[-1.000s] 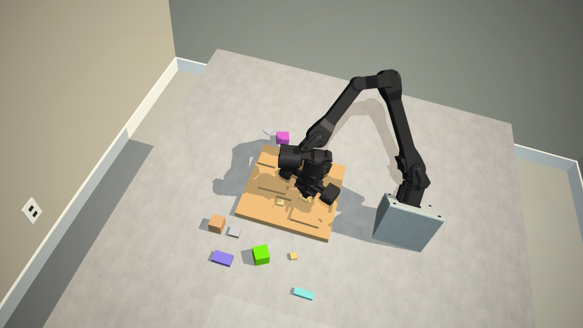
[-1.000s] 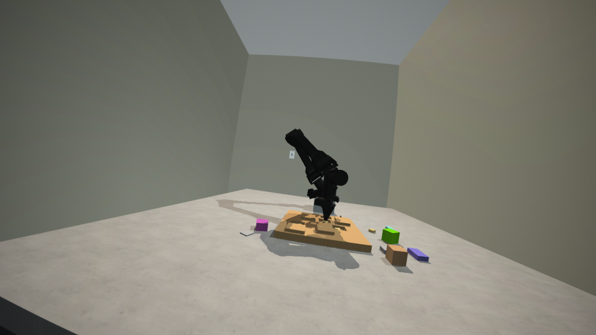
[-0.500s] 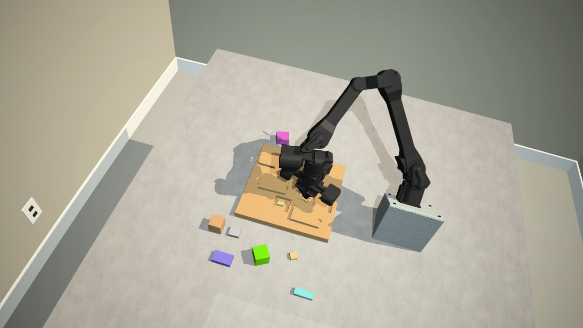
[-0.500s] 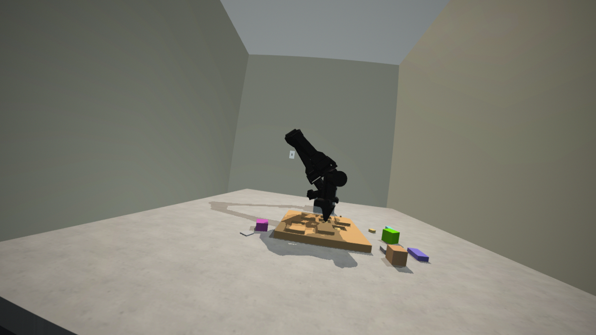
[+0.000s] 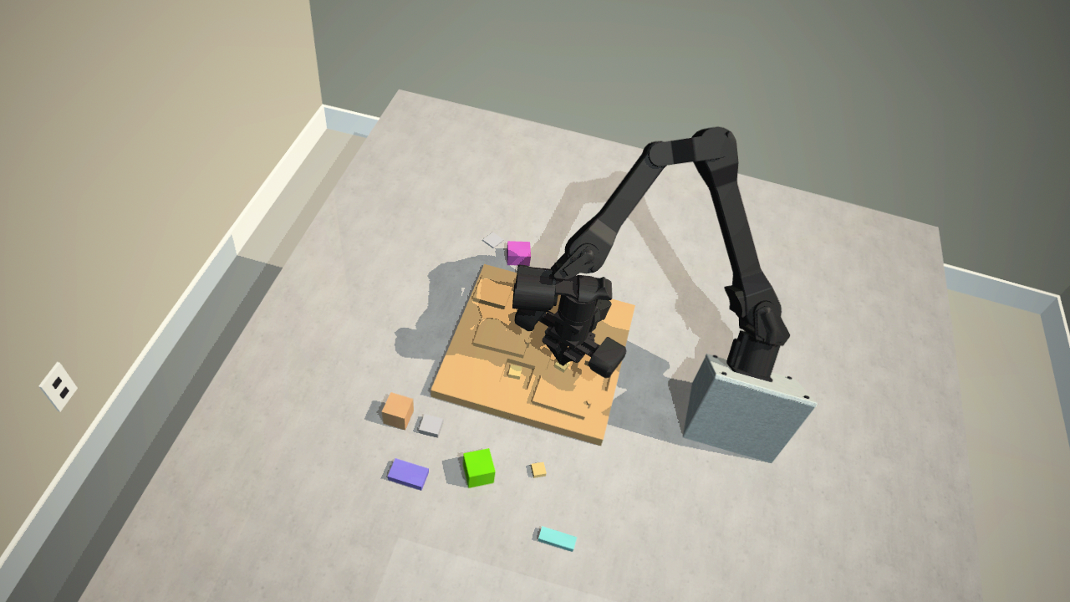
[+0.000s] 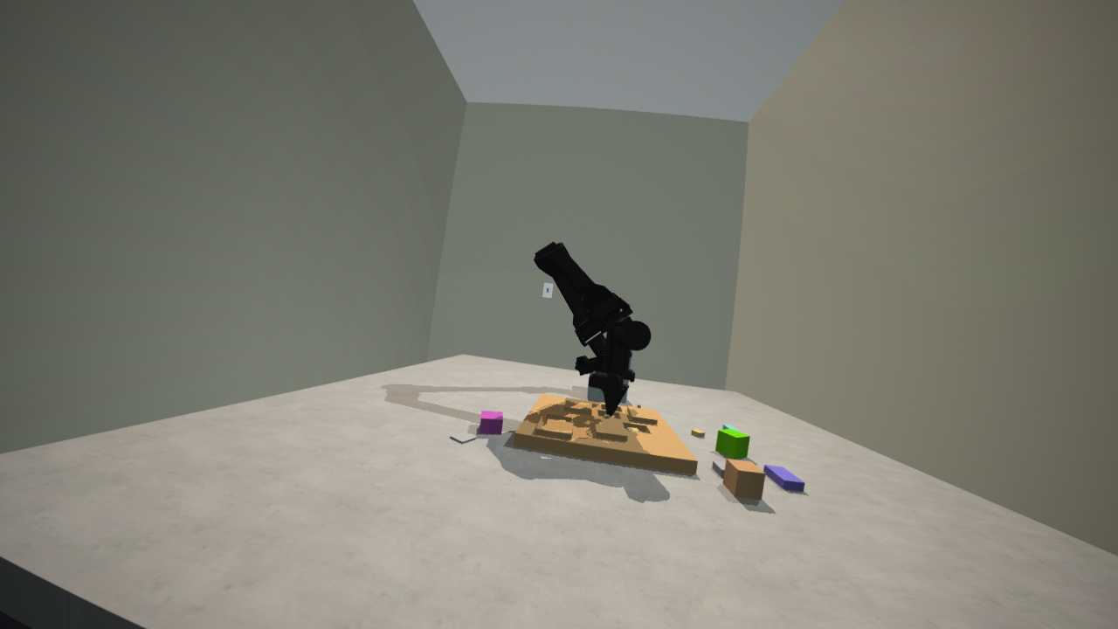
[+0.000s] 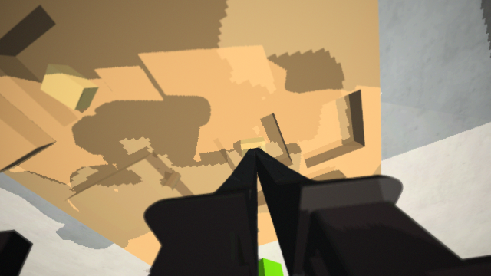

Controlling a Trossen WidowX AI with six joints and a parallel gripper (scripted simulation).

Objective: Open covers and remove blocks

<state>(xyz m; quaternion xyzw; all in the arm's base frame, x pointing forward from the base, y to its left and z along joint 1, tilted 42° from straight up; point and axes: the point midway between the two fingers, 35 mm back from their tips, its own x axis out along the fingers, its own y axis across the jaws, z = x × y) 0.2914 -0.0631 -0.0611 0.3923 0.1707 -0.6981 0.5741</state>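
Now: the cyan block 310 mm to the left of my gripper tip, 60 mm behind it and 10 mm below it. From my gripper tip the other things lie so: magenta block 230 mm to the right, 140 mm ahead, 10 mm below; then grey block 180 mm to the left, 180 mm ahead, 10 mm below; then green block 230 mm to the left, 90 mm ahead.
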